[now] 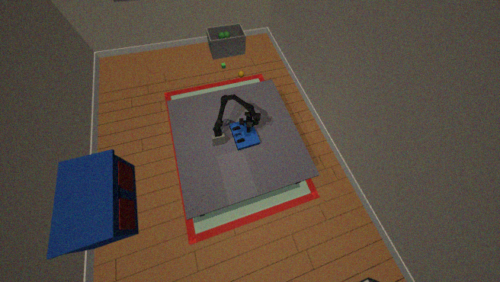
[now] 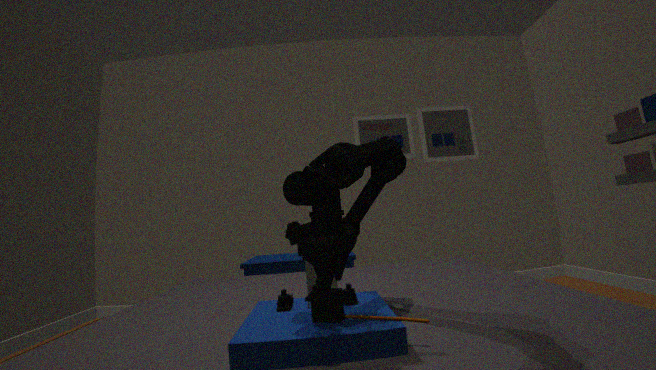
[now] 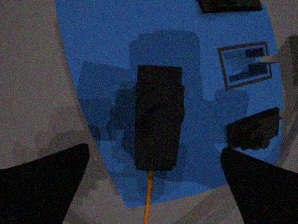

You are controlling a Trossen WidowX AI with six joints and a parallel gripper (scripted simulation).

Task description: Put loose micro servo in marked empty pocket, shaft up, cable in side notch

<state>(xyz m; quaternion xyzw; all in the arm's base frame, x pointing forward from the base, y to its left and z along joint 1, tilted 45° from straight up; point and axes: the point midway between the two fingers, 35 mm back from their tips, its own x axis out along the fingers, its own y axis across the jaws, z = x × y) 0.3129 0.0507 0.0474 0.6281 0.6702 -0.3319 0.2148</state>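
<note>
Now: the blue robot deck 4 cm to the right of my gripper tip and 9 cm below it.
</note>
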